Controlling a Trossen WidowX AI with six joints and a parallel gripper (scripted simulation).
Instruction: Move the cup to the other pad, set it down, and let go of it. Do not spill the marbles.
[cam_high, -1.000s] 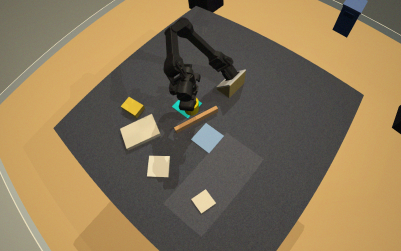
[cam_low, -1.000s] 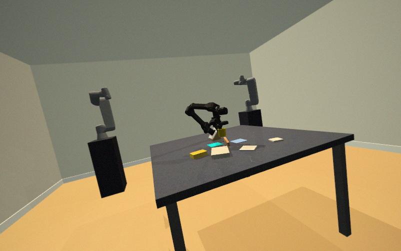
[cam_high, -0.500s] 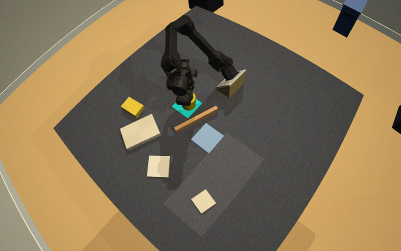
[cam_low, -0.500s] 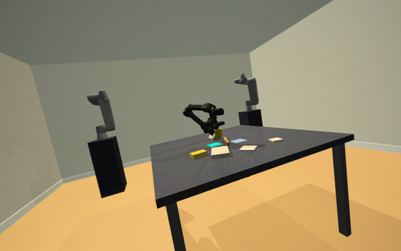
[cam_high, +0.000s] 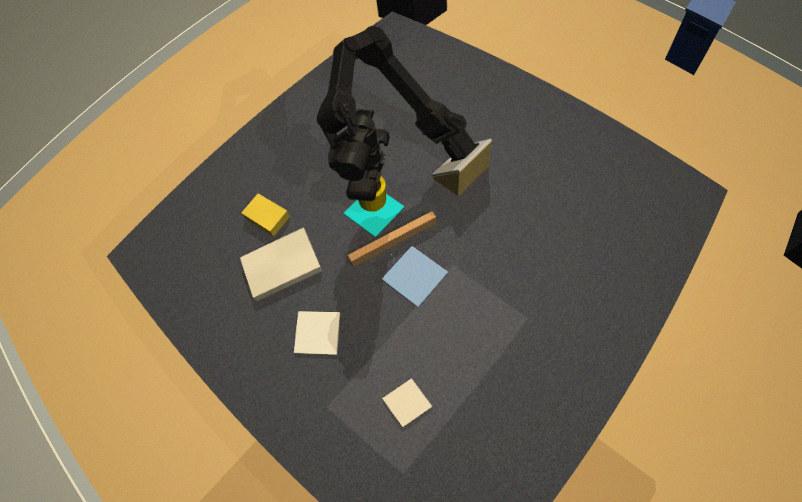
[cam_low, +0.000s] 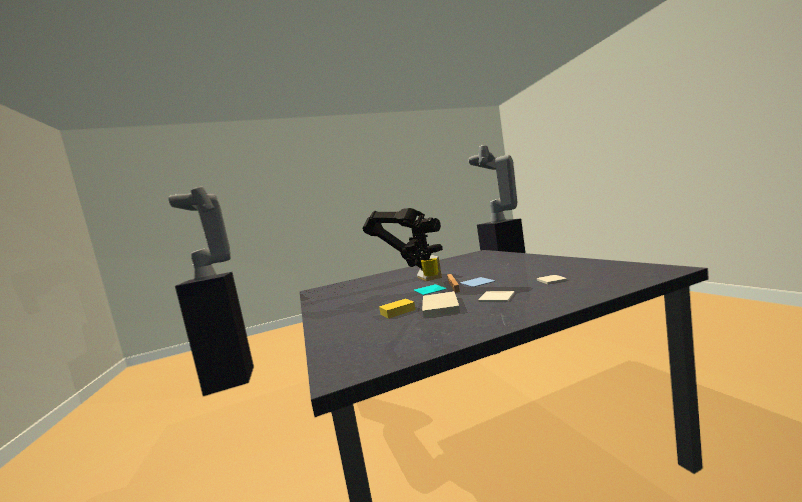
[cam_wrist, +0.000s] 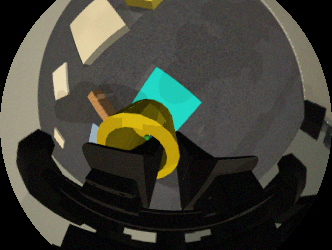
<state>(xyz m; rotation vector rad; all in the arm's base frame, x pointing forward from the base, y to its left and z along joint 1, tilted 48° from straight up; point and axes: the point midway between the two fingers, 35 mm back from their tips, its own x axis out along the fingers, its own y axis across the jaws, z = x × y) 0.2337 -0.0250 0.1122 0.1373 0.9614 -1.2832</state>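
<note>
Now: the wooden bar 50 mm ahead of my gripper tip, 100 mm to the left of it and 90 mm below it. Also, from my gripper tip: light blue pad 90 mm ahead, 200 mm to the left, 100 mm below; then cream slab 280 mm ahead, 70 mm to the right, 80 mm below; then cup 20 mm ahead, 20 mm to the left.
</note>
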